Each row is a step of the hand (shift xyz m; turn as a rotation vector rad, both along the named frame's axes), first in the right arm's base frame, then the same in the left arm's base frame.
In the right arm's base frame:
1: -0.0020 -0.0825 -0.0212 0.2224 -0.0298 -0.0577
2: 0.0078 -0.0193 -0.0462 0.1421 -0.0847 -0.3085
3: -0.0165 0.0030 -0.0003 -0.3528 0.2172 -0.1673
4: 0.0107 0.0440 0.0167 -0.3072 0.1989 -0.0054
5: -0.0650 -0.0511 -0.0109 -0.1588 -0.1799 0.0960
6: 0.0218 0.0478 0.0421 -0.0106 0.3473 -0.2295
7: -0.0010 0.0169 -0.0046 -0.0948 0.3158 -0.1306
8: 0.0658 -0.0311 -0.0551 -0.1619 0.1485 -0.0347
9: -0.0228 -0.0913 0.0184 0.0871 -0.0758 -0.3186
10: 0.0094 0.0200 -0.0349 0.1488 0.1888 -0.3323
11: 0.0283 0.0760 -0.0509 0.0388 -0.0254 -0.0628
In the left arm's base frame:
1: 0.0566 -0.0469 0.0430 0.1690 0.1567 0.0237
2: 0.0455 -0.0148 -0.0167 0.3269 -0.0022 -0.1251
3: -0.0098 -0.0124 -0.0055 -0.1814 -0.2342 -0.3345
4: -0.0289 0.0345 -0.0174 -0.2583 -0.1627 -0.2019
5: 0.0008 -0.0818 0.0160 -0.0524 -0.1945 0.1619
6: -0.0425 0.0522 -0.0005 -0.0317 0.0986 -0.4033
7: -0.0063 0.0061 -0.0152 -0.1256 0.0388 -0.3294
8: 0.0875 0.0257 -0.0034 -0.1374 -0.0730 -0.1589
9: 0.0237 -0.0583 0.0724 0.3009 -0.0466 -0.1488
10: 0.0180 0.0084 -0.0362 0.2031 0.1289 -0.3322
11: 0.0092 0.0470 -0.0829 0.0759 0.0039 -0.0179

